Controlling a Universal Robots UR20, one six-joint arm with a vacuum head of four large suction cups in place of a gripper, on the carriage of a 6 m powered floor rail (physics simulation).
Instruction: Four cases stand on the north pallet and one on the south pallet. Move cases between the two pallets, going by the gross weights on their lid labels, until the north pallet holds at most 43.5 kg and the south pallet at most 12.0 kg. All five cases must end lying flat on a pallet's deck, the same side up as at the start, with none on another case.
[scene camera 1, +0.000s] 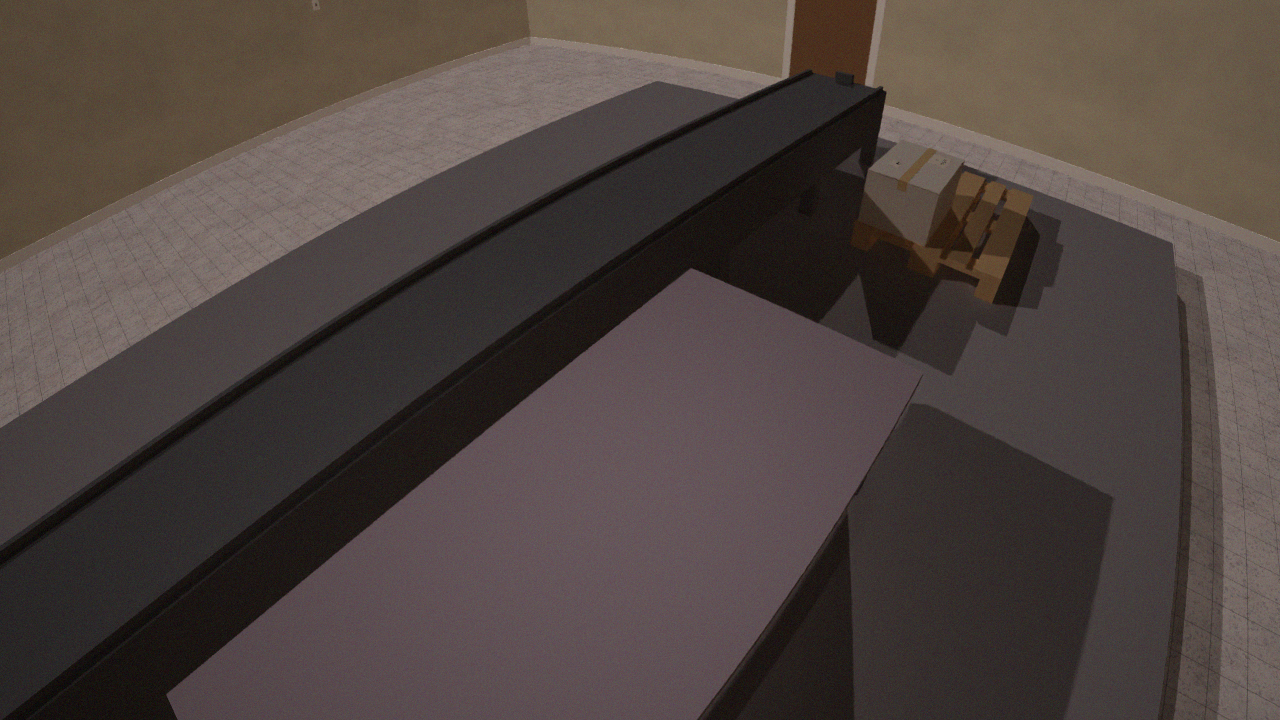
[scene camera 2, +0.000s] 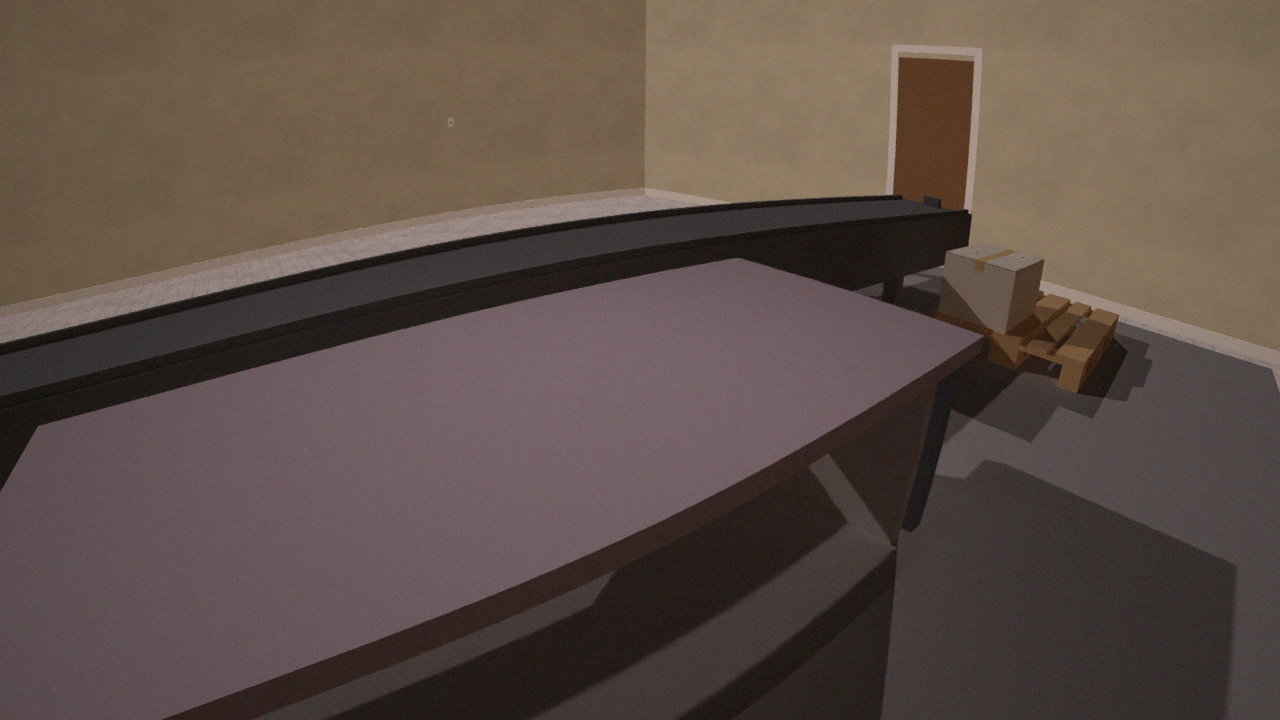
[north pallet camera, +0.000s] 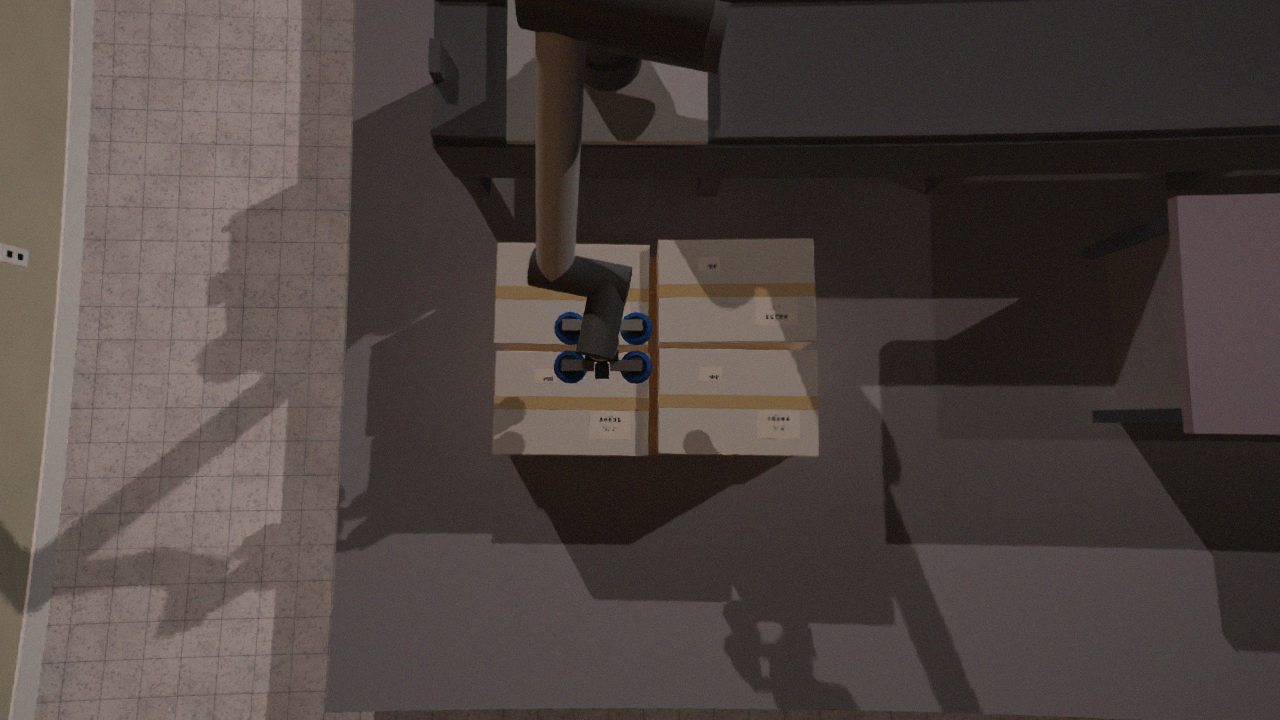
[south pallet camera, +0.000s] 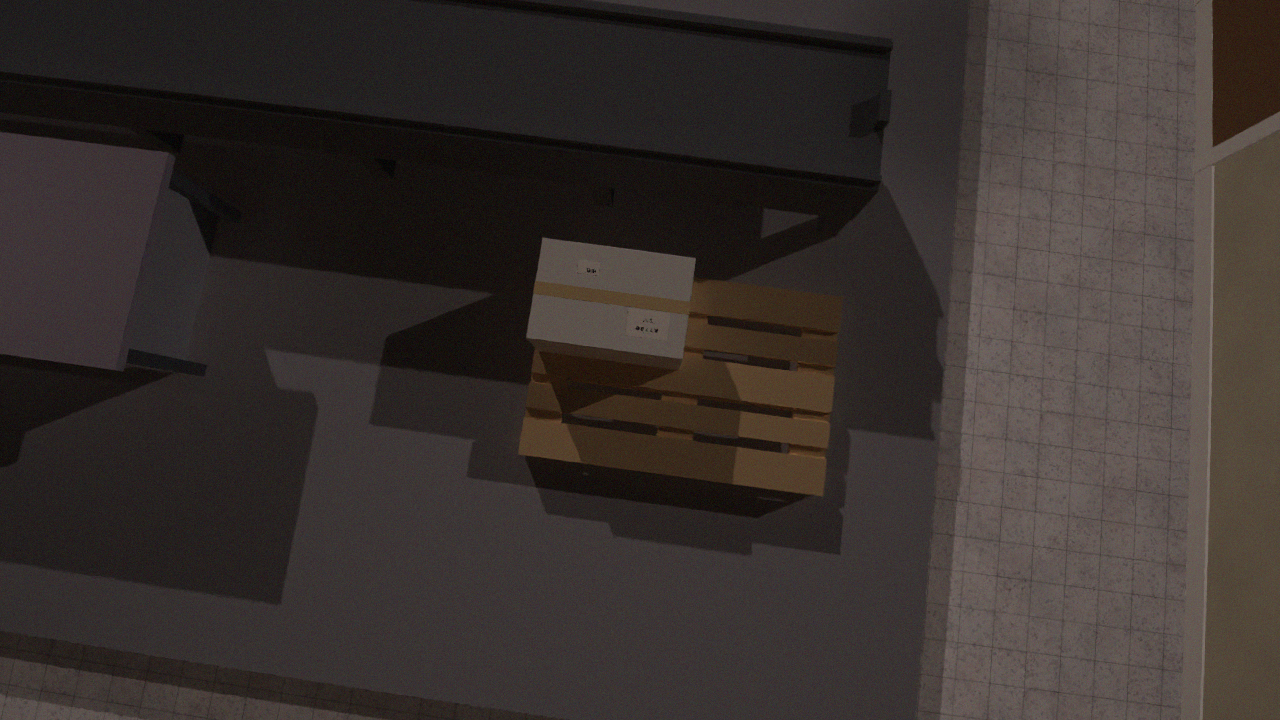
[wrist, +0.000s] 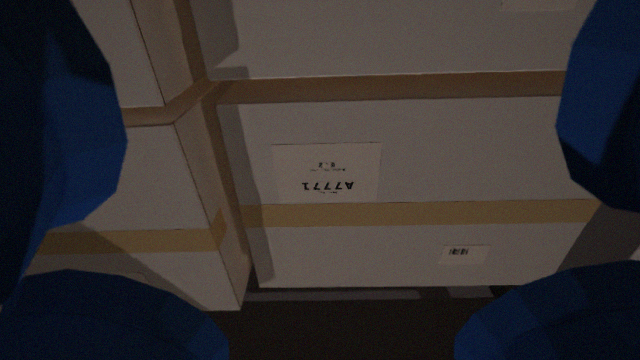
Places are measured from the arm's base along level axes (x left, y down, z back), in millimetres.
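Where they show: end effector, tool point: (wrist: 337, 246).
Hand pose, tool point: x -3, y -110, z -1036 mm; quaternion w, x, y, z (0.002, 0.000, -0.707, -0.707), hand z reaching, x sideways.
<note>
After its pixels a point has its place.
My suction gripper (north pallet camera: 603, 347) @(x -3, y -111, z -1036 mm) (wrist: 337, 210) @(x -3, y -111, z -1036 mm), four blue cups, is open and empty above the left cases on the north pallet (north pallet camera: 653, 429) @(x 168, y 427, z -1300 mm). Four white taped cases lie flat there: back left (north pallet camera: 519, 317) @(x -327, y 174, z -890 mm) (wrist: 425, 150) @(x -131, y 174, z -916 mm), partly hidden by the arm, with label A7771 and a weight too blurred to read surely; front left (north pallet camera: 537, 431) @(x -257, y 186, z -1305 mm) (wrist: 400, 40) @(x -85, y 185, z -1054 mm); back right (north pallet camera: 689, 318) @(x 292, y 130, z -900 mm) (wrist: 165, 185) @(x 220, y 129, z -902 mm); and front right (north pallet camera: 680, 383) @(x 259, y 130, z -1134 mm). Their other weights are unreadable. One white case (south pallet camera: 572, 322) @(x 5260, y 128, z -906 mm) (scene camera 1: 899, 207) @(x 5104, y 270, z -809 mm) (scene camera 2: 980, 291) @(x 5105, y 268, z -822 mm) lies flat at the back left of the south pallet (south pallet camera: 769, 386) @(x 6034, y 426, z -1002 mm) (scene camera 1: 1009, 232) @(x 5628, y 426, z -1345 mm) (scene camera 2: 1087, 344) @(x 5397, y 426, z -1354 mm); its label is blurred.
The dark floor rail (scene camera 1: 465, 268) (scene camera 2: 537, 250) (north pallet camera: 984, 71) (south pallet camera: 447, 80) runs behind both pallets, with the light carriage (north pallet camera: 528, 111) @(x -273, y 0, z -196 mm) at its north end. A pinkish table (scene camera 1: 581, 492) @(x 2881, y 40, z -808 mm) (scene camera 2: 447, 429) @(x 2643, y 40, z -966 mm) (north pallet camera: 1244, 313) @(x 2112, y 40, z -903 mm) (south pallet camera: 71, 250) @(x 3467, y 40, z -904 mm) stands between the pallets.
</note>
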